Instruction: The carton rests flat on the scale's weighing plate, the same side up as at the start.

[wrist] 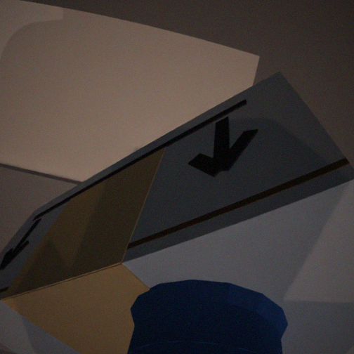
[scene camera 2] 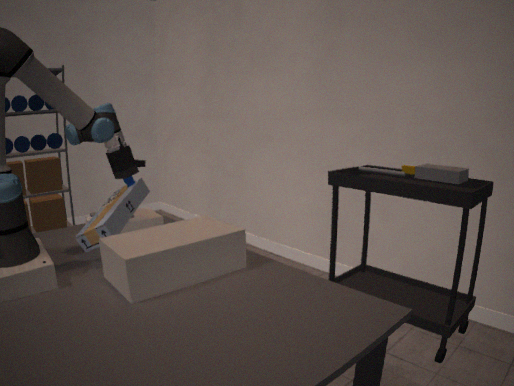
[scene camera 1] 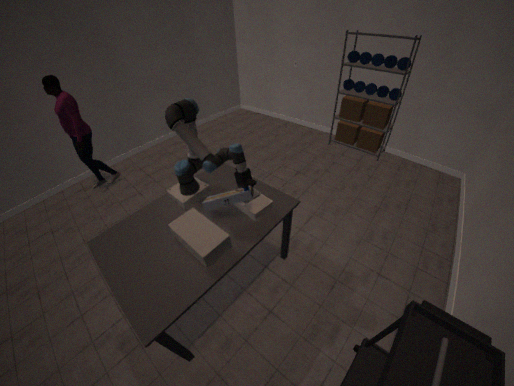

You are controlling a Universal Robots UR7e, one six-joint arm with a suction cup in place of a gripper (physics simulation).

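The blue-white carton with a tan strip hangs steeply tilted under my suction cup, which is shut on its top near the raised end. The arrow marks on its long side show in scene camera 2. Its low end is toward the robot's base, close above the table; I cannot tell whether it touches. The low beige scale stands beside and partly under the raised end. The carton and arm hide part of the scale, and its weighing plate is not clearly visible.
A large beige box stands on the table, near the carton's low end. A beige block shows beyond the carton in the wrist view. A dark cart, a shelf rack and a walking person stand away from the table.
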